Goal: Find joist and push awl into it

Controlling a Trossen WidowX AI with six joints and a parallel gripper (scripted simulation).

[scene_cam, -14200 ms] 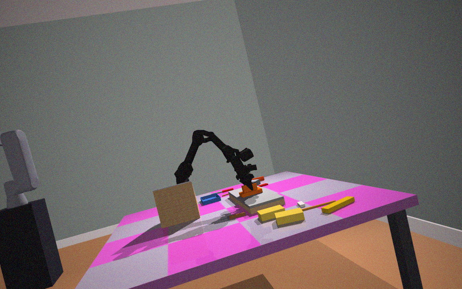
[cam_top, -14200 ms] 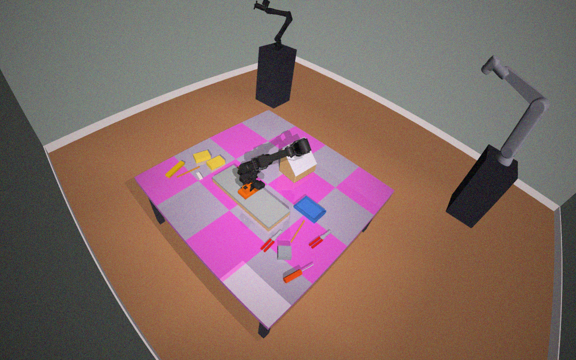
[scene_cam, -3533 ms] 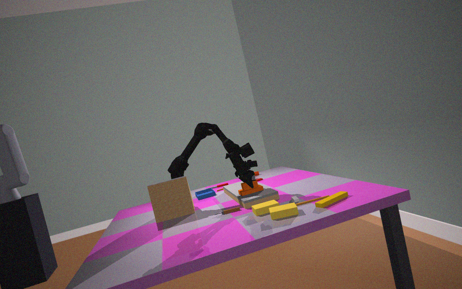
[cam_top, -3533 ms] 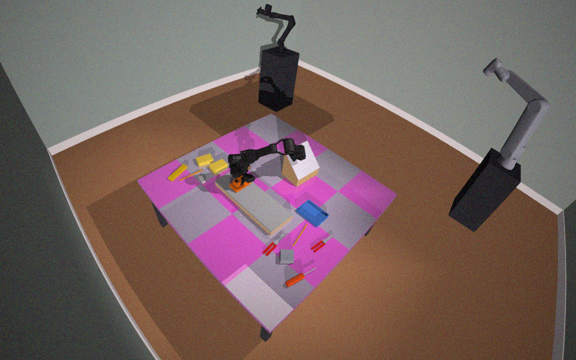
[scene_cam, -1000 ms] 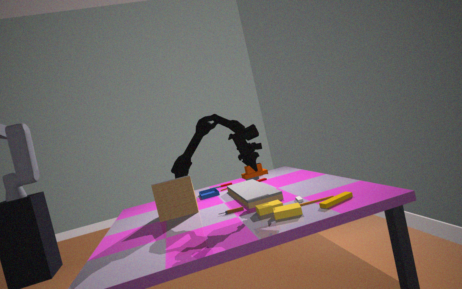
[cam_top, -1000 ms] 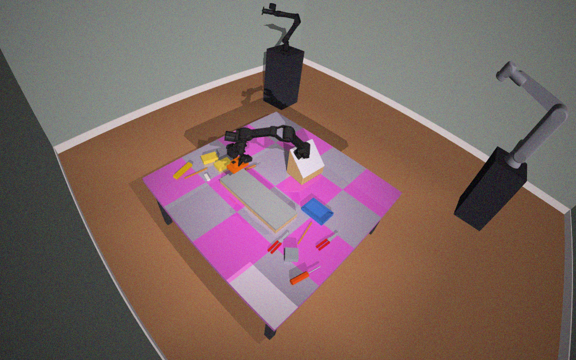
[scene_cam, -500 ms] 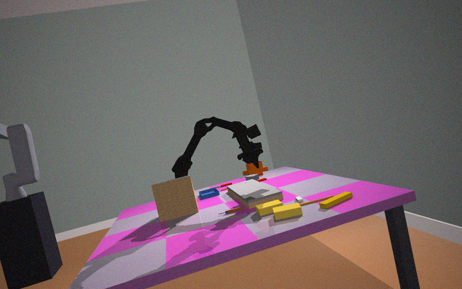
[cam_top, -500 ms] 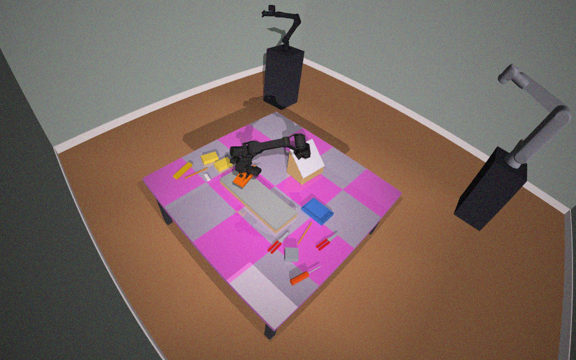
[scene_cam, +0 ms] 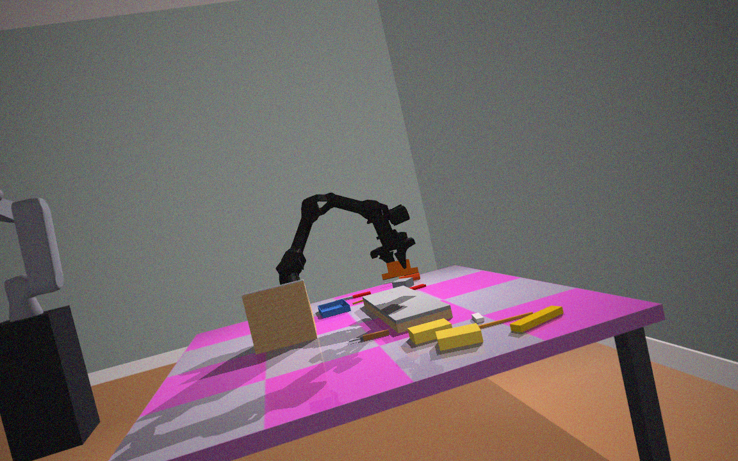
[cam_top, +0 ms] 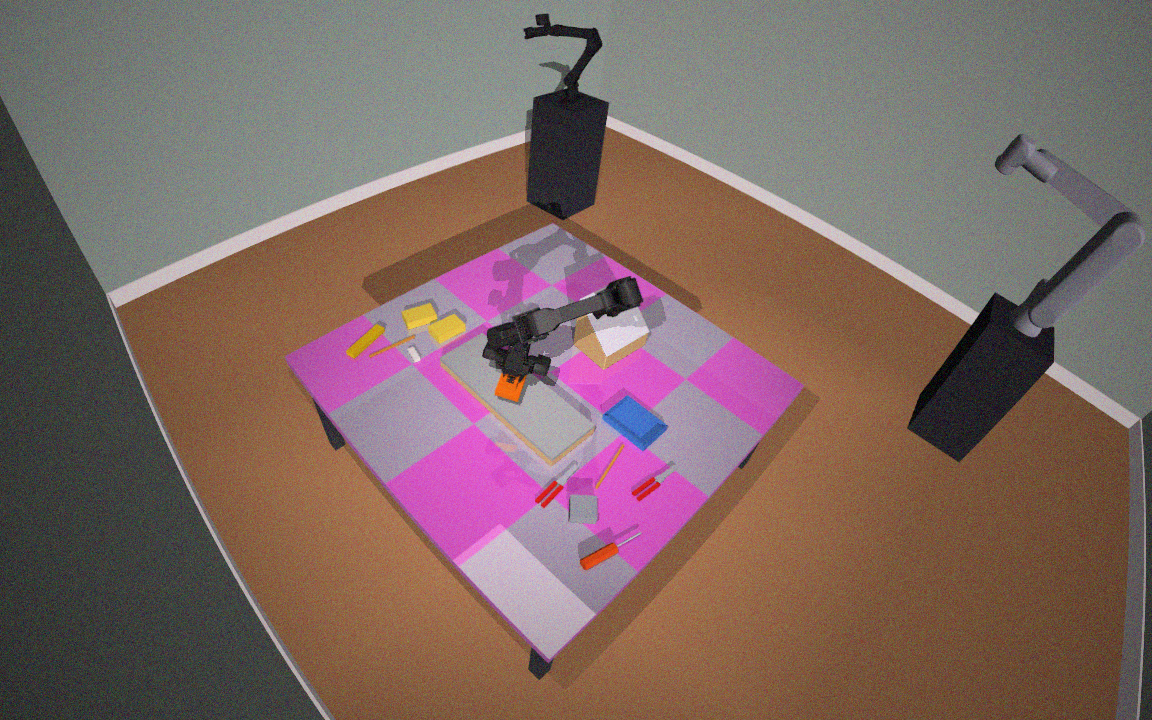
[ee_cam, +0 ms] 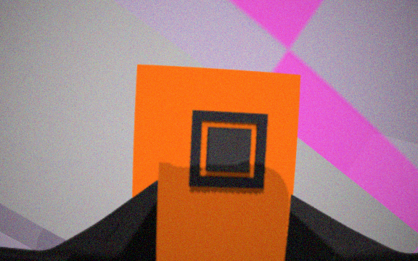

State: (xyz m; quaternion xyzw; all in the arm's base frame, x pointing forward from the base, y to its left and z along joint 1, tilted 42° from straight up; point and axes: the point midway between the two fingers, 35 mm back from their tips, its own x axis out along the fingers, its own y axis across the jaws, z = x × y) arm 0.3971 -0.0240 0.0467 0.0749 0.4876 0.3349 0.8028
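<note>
The square indicator lies 20 mm ahead of my gripper tip, 20 mm to the left of it and 30 mm above it. Also, from my gripper tip: blue tray (230 mm behind, 310 mm to the left, 130 mm below); then brown-handled awl (240 mm behind, 250 mm to the right, 130 mm below); then orange stud finder (10 mm ahead, 10 mm to the left, 20 mm above).
</note>
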